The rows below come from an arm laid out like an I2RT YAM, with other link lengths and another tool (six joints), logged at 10 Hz.
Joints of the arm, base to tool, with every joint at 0 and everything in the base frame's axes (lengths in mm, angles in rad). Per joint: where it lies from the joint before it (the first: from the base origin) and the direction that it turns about. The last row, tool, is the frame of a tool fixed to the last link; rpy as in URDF.
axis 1: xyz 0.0 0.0 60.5 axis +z
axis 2: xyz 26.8 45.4 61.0 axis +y
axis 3: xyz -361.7 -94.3 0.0 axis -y
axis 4: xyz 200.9 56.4 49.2 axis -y
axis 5: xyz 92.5 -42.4 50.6 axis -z
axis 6: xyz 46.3 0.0 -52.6 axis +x
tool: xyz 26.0 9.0 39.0 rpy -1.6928 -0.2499 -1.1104
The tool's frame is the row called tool.
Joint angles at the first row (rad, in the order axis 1, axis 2, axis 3, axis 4, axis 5, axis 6):
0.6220, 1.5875, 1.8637, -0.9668, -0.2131, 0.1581
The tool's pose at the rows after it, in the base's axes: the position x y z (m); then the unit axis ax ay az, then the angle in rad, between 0 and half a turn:
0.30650, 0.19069, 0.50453, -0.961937, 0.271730, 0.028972, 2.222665
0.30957, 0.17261, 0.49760, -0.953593, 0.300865, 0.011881, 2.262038
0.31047, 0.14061, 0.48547, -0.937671, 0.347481, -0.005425, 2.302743
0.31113, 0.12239, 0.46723, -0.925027, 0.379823, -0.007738, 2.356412
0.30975, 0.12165, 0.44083, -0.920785, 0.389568, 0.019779, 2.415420
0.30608, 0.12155, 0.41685, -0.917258, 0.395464, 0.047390, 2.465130
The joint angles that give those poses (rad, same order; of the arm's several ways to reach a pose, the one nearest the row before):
0.6186, 1.5868, 1.8610, -1.0000, -0.1234, 0.1352
0.5781, 1.5707, 1.8320, -1.0168, -0.0883, 0.1284
0.5034, 1.5318, 1.7584, -1.0191, -0.0605, 0.1280
0.4599, 1.5139, 1.6859, -1.0187, -0.0349, 0.1276
0.4591, 1.5158, 1.6062, -1.0176, -0.0380, 0.1280
0.4618, 1.5166, 1.5310, -1.0137, -0.0475, 0.1288

